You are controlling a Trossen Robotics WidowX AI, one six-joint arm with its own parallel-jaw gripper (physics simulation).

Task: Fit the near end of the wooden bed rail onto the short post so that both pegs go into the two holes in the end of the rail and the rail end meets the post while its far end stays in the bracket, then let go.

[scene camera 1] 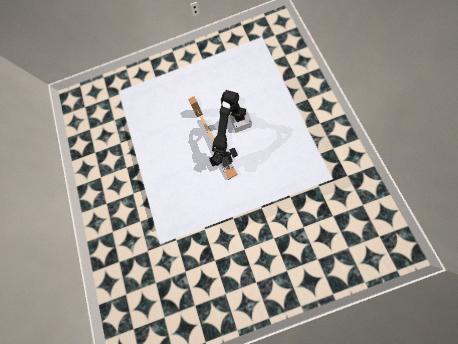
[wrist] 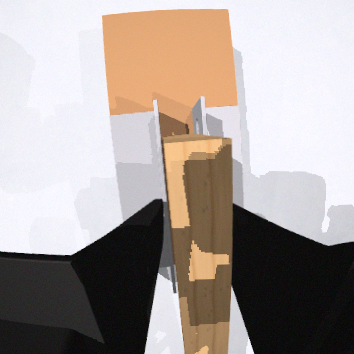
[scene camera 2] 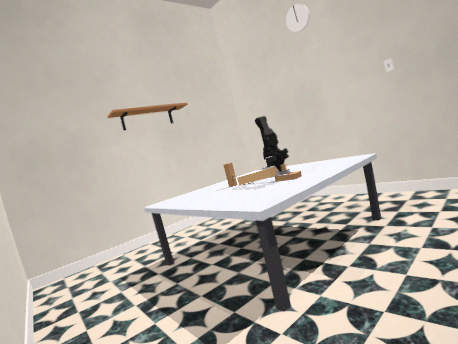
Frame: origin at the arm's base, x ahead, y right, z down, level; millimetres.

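Seen in the pictures: gripper, fingertip midpoint: [wrist: 187,206] [scene camera 2: 282,170]; arm's base, origin of the base link: [scene camera 1: 239,117] [scene camera 2: 271,165].
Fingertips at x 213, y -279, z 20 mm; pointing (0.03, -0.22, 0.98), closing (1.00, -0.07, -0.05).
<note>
Pixels of each thing's middle, then the offset from my fingertips to it. "pt": a spot on its surface instead. Level surfaces: height alone.
- wooden rail, body centre: [scene camera 2: 260,175] [scene camera 1: 213,141] dx +25, dy +184, dz +8 mm
- bracket, body centre: [wrist: 181,191] dx -1, dy -3, dz +23 mm
- orange-brown block, body centre: [wrist: 175,141] [scene camera 2: 288,176] [scene camera 1: 227,167] dx -5, dy -33, dz +42 mm
- short post, surface spot: [scene camera 1: 193,101] pt dx +63, dy +455, dz -121 mm
- white table, its level: dz +60 mm
The wooden rail [scene camera 1: 207,128] [scene camera 2: 257,175] [wrist: 207,200] runs from the short post to the bracket. My gripper [scene camera 1: 224,159] [scene camera 2: 280,166] [wrist: 187,206] is shut on the rail close to its far end. In the wrist view that end lies between the grey metal plates of the bracket [wrist: 156,130], close to the left plate and turned slightly. The bracket stands against an orange-brown block [scene camera 1: 230,173] [scene camera 2: 288,177] [wrist: 170,60]. The short post [scene camera 1: 193,101] [scene camera 2: 229,174] stands upright at the rail's near end; a narrow gap seems to show between them in scene camera 2. The peg holes are hidden.
The white table [scene camera 1: 280,165] [scene camera 2: 300,187] carries everything. The arm's grey base [scene camera 1: 243,123] stands beside the rail. A wall shelf [scene camera 2: 150,109] hangs well away from the table.
</note>
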